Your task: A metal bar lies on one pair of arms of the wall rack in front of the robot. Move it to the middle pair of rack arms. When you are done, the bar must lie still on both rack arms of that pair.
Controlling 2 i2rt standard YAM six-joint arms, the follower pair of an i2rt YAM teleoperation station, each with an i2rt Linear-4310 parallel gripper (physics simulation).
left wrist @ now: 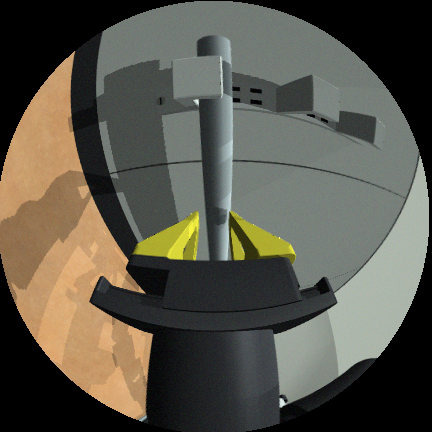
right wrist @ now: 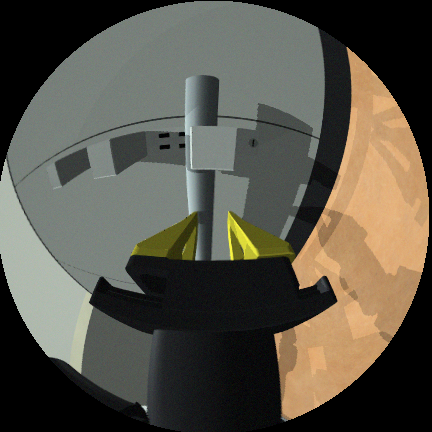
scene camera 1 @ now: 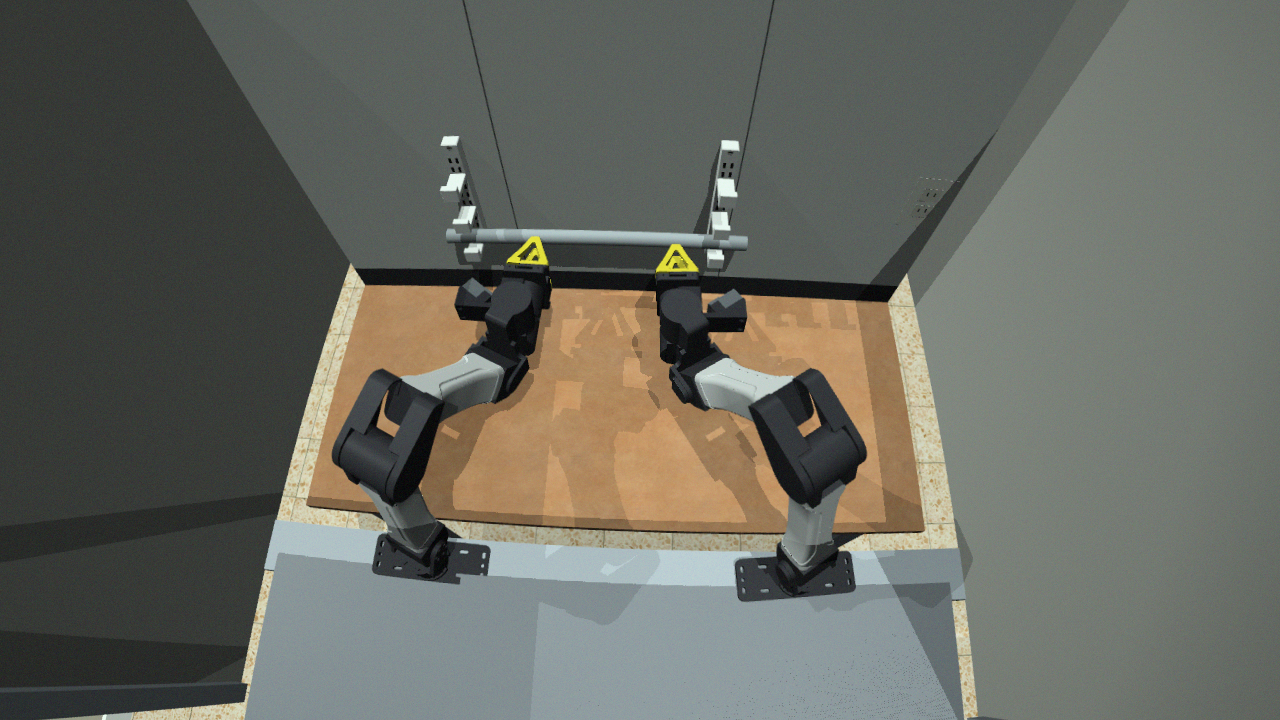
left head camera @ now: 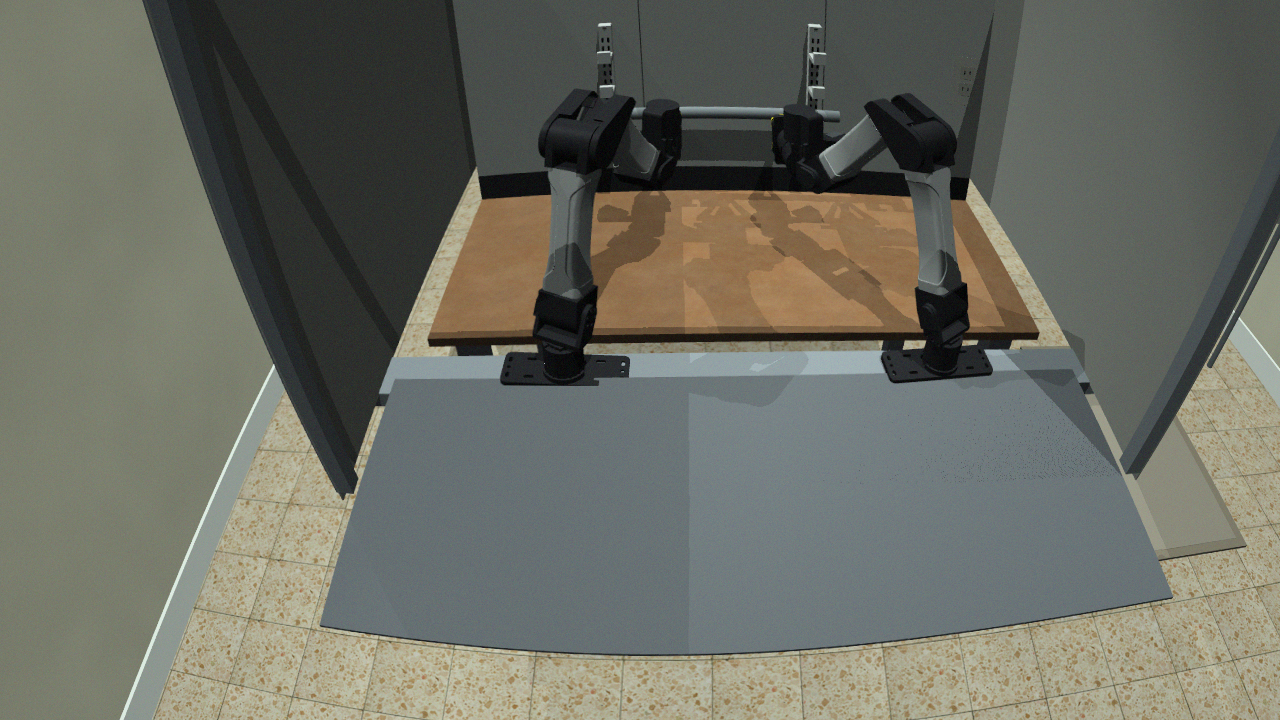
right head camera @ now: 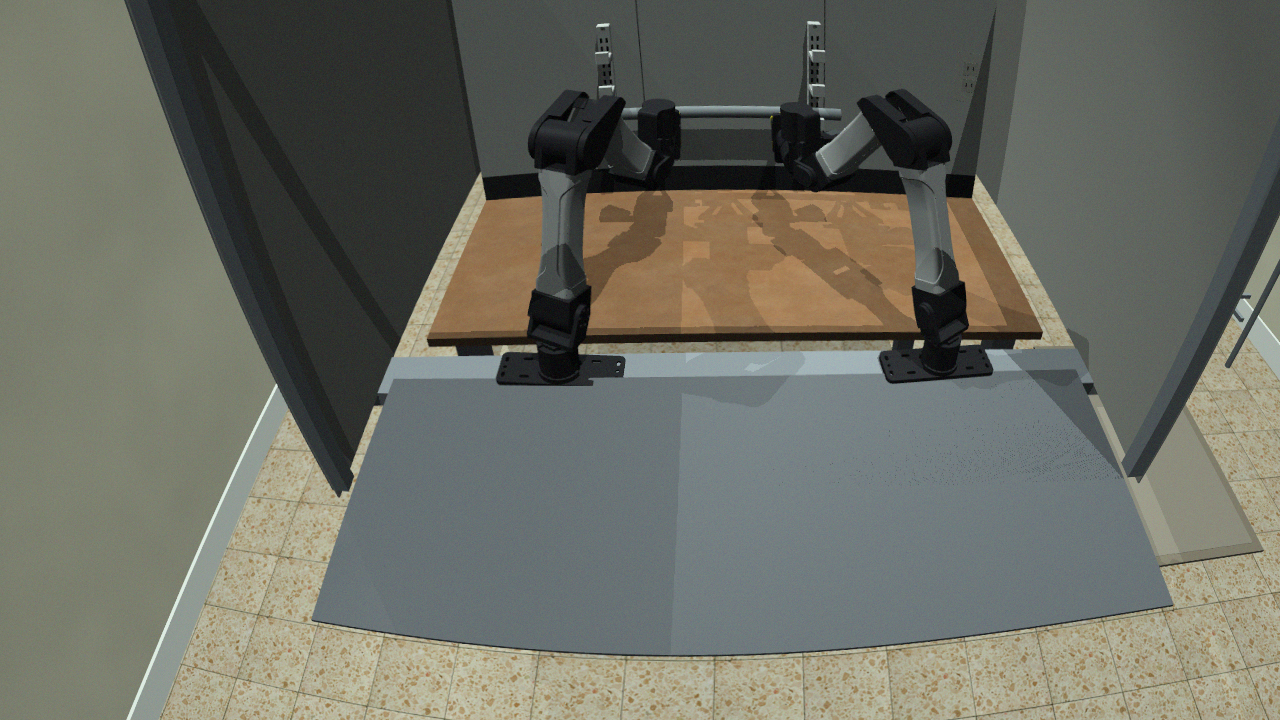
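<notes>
The grey metal bar (left head camera: pixel 729 112) (right head camera: pixel 729 111) (scene camera 1: pixel 608 236) (left wrist: pixel 216 135) (right wrist: pixel 201 107) lies level on the lowest pair of rack arms (scene camera 1: pixel 473 253) (scene camera 1: pixel 714 258). The middle rack arms (scene camera 1: pixel 464 215) (scene camera 1: pixel 719 223) stand above it and carry nothing. My left gripper (scene camera 1: pixel 533 249) (left wrist: pixel 213 216) is partly closed around the line of the bar, with a thin gap beside it. My right gripper (scene camera 1: pixel 677 256) (right wrist: pixel 212 216) is also partly closed; the bar runs off-centre, behind one fingertip, with a clear gap at the other. Neither visibly clamps it. The head views hide the fingertips.
The top rack arms (scene camera 1: pixel 454 186) (scene camera 1: pixel 725 192) stand above the middle pair on the wall uprights. A brown table (left head camera: pixel 716 295) (scene camera 1: pixel 590 483) lies below the arms. Grey side panels (left head camera: pixel 1056 179) (scene camera 1: pixel 1118 313) flank the station. A grey board (left head camera: pixel 537 501) lies at the front.
</notes>
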